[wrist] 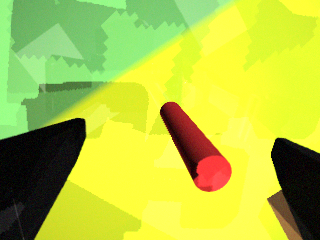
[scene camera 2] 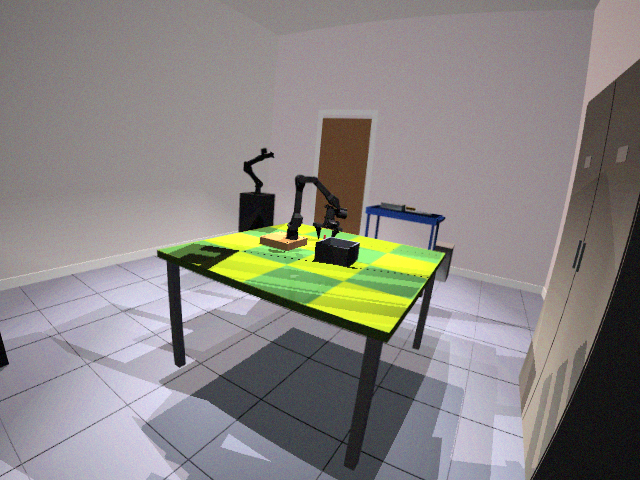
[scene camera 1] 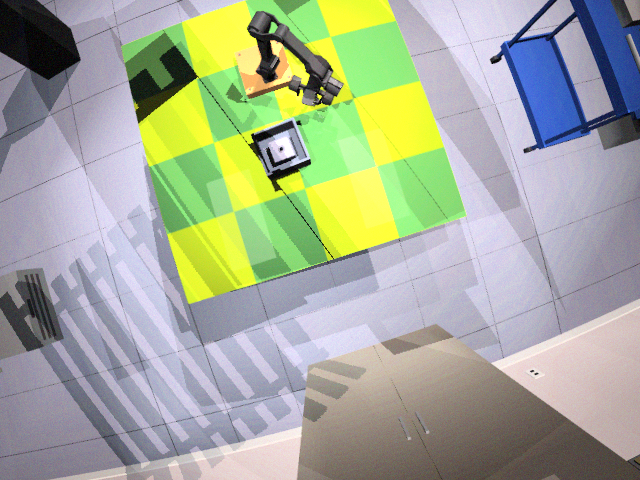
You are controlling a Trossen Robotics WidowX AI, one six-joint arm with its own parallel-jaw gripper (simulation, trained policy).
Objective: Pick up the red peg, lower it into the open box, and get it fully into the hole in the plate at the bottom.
Labels:
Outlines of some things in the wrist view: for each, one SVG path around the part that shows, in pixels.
My gripper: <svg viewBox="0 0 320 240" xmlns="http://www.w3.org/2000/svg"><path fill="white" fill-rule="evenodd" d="M276 138L271 150L273 168L281 191L293 214L293 219L299 228L298 231L303 240L320 240L320 153L291 139ZM84 118L74 118L17 136L13 135L0 139L0 240L36 239L37 233L40 231L51 207L53 207L58 198L58 194L68 180L86 141L87 128Z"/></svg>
A red peg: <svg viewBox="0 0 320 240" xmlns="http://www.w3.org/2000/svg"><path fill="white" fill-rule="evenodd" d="M166 102L160 109L160 116L194 184L205 192L221 189L228 183L231 177L232 168L229 162L176 102Z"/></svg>

